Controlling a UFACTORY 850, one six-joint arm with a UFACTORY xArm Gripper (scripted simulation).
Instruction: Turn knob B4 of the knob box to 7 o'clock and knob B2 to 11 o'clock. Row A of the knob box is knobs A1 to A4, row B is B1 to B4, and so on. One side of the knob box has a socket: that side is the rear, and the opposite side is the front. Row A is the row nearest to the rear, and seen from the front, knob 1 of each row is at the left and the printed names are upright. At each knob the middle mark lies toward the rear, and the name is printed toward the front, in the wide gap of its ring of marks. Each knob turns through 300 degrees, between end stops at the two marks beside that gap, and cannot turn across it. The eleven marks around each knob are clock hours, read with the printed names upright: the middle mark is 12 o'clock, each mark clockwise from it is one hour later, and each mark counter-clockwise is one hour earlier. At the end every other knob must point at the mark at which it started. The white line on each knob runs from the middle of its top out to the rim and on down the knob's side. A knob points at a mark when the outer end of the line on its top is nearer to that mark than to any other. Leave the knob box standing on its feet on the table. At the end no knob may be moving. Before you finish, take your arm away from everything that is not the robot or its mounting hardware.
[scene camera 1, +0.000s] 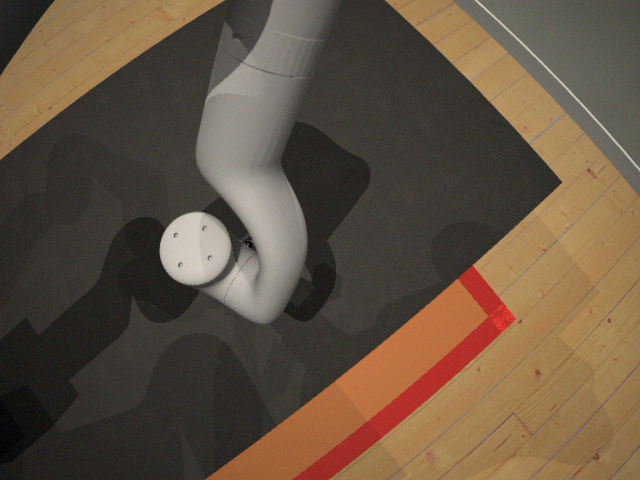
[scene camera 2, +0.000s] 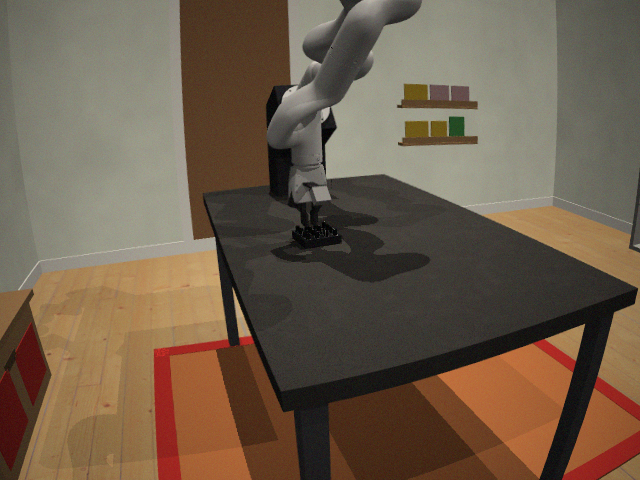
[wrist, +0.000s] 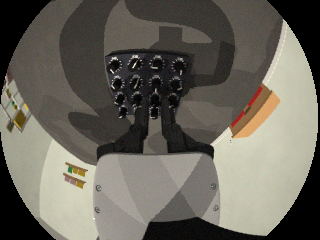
Labels:
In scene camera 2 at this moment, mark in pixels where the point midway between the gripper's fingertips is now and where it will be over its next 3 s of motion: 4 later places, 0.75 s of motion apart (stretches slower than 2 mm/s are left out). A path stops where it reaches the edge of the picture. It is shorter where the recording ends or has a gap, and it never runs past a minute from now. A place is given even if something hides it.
My gripper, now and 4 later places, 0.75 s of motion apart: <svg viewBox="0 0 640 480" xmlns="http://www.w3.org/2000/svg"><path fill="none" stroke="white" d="M309 225L309 229L309 221L322 211L326 208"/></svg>

